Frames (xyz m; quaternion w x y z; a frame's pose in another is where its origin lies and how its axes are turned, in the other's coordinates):
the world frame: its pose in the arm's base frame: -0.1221 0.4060 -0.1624 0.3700 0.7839 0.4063 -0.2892
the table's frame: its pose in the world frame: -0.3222 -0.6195 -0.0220 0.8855 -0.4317 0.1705 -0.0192
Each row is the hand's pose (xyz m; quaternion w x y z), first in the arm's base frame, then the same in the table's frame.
Working: the arm's base frame: its pose in the table's frame: -0.1557 0.3912 0.8798 0.5912 -0.5759 -0.5628 -0.0459

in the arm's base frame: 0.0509 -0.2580 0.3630 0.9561 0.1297 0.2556 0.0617
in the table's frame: -0.5409 0.6016 0.9710 0.7866 -0.4969 -0.3573 -0.0816
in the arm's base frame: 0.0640 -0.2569 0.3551 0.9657 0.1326 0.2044 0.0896
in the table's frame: -0.5305 0.6040 0.9821 0.7664 -0.5188 -0.3771 -0.0344
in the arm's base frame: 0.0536 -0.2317 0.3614 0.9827 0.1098 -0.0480 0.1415
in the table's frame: -0.5205 0.6108 0.9569 0.6237 -0.5828 -0.5049 0.1280
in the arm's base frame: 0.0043 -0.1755 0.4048 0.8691 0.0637 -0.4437 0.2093
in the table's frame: -0.5254 0.6320 0.8732 0.3104 -0.6010 -0.6338 0.3752
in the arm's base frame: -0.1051 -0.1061 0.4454 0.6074 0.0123 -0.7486 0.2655
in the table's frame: -0.5412 0.6198 0.7389 0.0429 0.5263 0.6321 -0.5672
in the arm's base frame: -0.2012 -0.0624 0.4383 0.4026 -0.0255 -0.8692 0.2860
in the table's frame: -0.5410 0.5720 0.6445 0.2527 0.4477 0.5746 -0.6368
